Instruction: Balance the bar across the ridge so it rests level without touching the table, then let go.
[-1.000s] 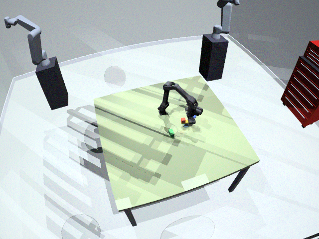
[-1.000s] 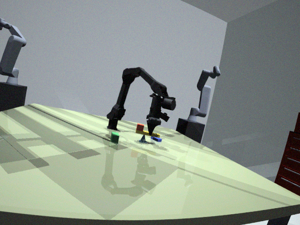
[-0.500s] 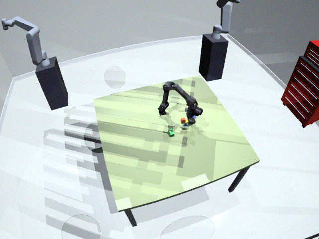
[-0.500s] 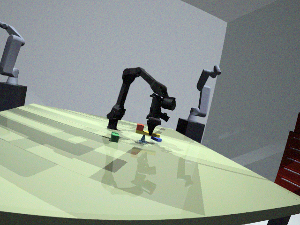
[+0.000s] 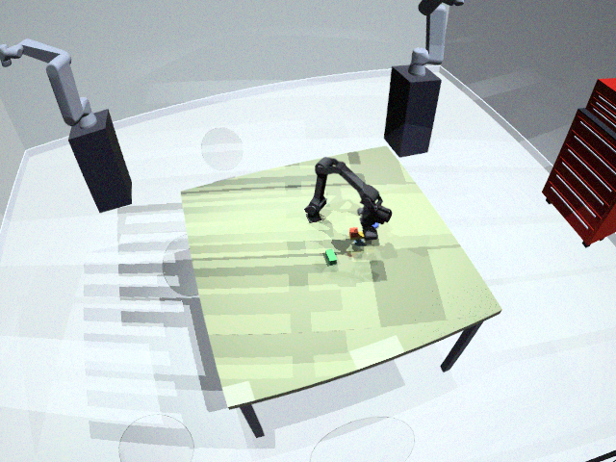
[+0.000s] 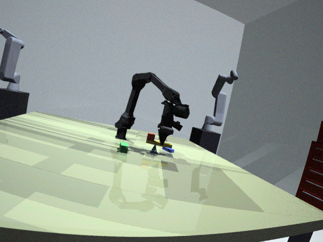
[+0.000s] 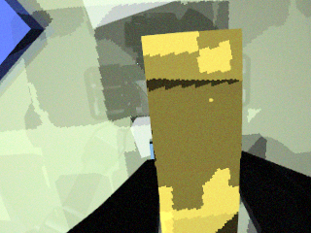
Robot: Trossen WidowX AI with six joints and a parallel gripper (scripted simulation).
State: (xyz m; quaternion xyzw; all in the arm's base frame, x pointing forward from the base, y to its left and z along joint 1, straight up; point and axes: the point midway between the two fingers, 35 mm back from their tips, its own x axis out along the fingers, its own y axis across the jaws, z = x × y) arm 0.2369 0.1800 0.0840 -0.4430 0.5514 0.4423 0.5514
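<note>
Right now the yellow bar is 40 mm to the right of my gripper tip, 10 mm behind it and 10 mm above it. Also, from my gripper tip: blue block: 90 mm behind, 80 mm to the left, 40 mm below; green block: 190 mm to the right, 40 mm ahead, 30 mm below.
</note>
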